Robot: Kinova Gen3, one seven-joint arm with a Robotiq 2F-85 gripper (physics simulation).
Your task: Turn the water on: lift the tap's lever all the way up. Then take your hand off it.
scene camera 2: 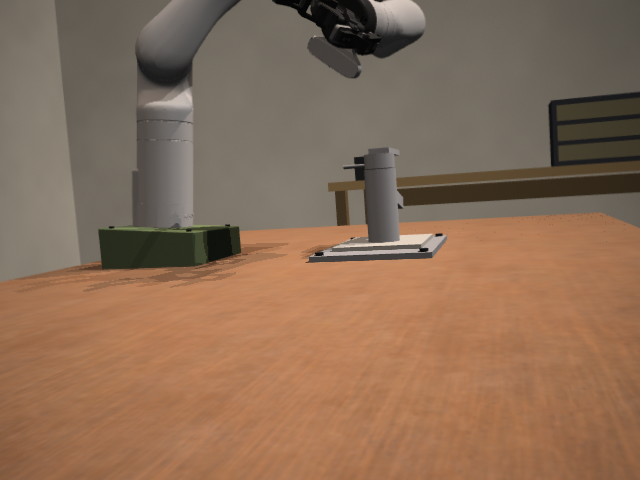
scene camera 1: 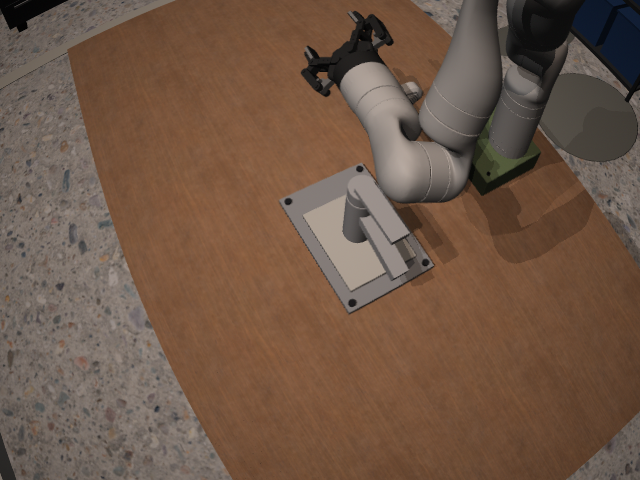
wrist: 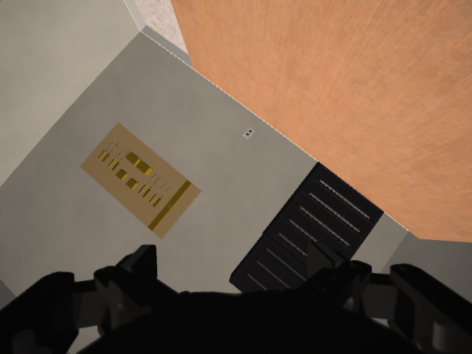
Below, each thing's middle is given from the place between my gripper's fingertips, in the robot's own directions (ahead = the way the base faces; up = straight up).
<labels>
The flat lever (scene camera 1: 362, 192) lies 22 cm to the left of my hand, 18 cm below it and 8 cm ahead of it. The rest, counted from my hand: grey base plate (scene camera 1: 318, 194) 31 cm below, 18 cm to the left, 7 cm ahead.
</labels>
